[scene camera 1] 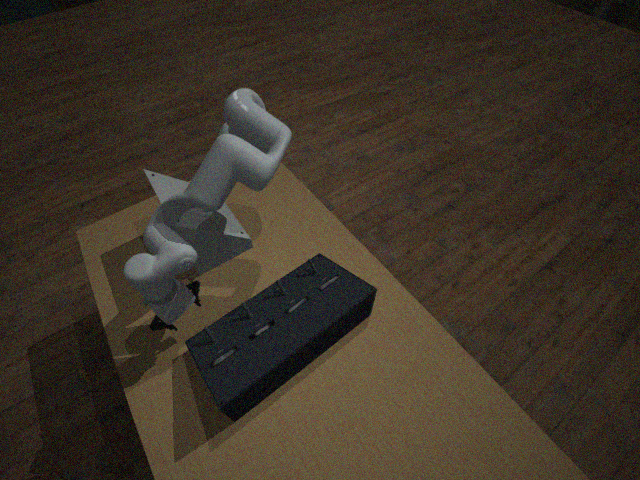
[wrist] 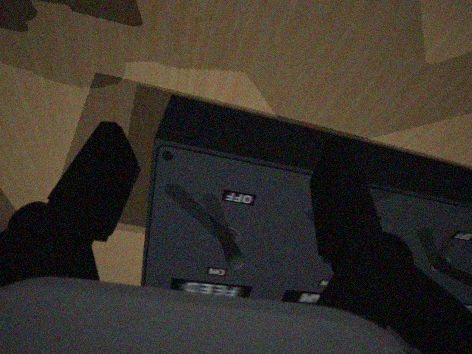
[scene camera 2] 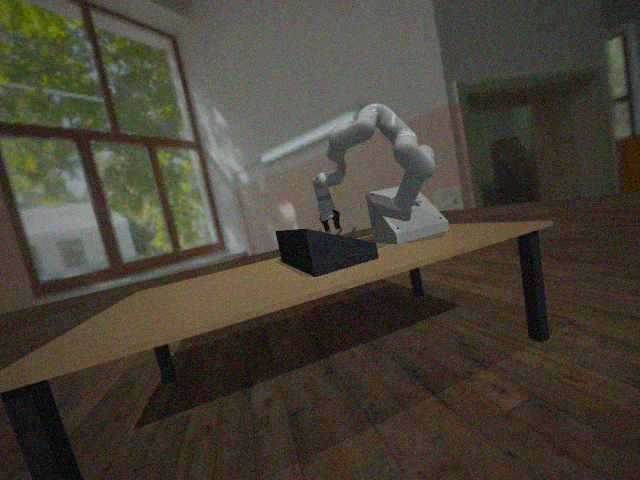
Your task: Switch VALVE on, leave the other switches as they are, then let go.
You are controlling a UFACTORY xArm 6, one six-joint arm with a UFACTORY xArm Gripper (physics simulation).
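Seen in the pictures: gripper, fingertip midpoint: (scene camera 1: 185,315) (wrist: 222,152) (scene camera 2: 332,230); arm's base, origin of the base link: (scene camera 2: 402,205).
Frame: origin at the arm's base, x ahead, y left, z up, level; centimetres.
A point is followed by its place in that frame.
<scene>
The dark switch box (scene camera 1: 289,348) {x 59.8, y 4.4, z -0.9 cm} (scene camera 2: 310,252) {x 57.6, y 33.1, z -8.3 cm} (wrist: 280,225) {x 42.6, y -8.0, z -8.7 cm} rests on the table with levers and small labels along its sloped top. In the wrist view, a dark lever (wrist: 202,215) {x 43.7, y -14.7, z -8.6 cm} slants between an OFF mark (wrist: 238,198) {x 41.3, y -12.5, z -9.4 cm} and an ON mark (wrist: 216,271) {x 49.1, y -11.4, z -6.1 cm}, above the upside-down FEED label (wrist: 212,288) {x 51.4, y -11.0, z -5.2 cm}. Which way it is set is hard to tell. Another lever (wrist: 442,262) {x 41.1, y 11.2, z -7.8 cm} shows partly at the right. The VALVE label cannot be read in any view. My gripper (scene camera 1: 187,316) {x 34.1, y -16.3, z -6.1 cm} (scene camera 2: 332,230) {x 34.1, y -16.3, z -6.1 cm} (wrist: 222,152) {x 34.1, y -16.3, z -6.1 cm} is open and empty, above the FEED end, touching no lever that I can see.
The wooden table (scene camera 1: 413,392) {x 83.3, y 29.5, z -16.8 cm} (scene camera 2: 206,304) {x 93.0, y 31.9, z -16.8 cm} carries the box and the arm's light grey wedge-shaped base (scene camera 1: 235,224) {x 6.2, y 9.9, z -9.9 cm} (scene camera 2: 423,224) {x -2.9, y 10.3, z -10.9 cm}. The box stands in front of the base. The table's left edge is close to the gripper in scene camera 1. Shadows cross the table.
</scene>
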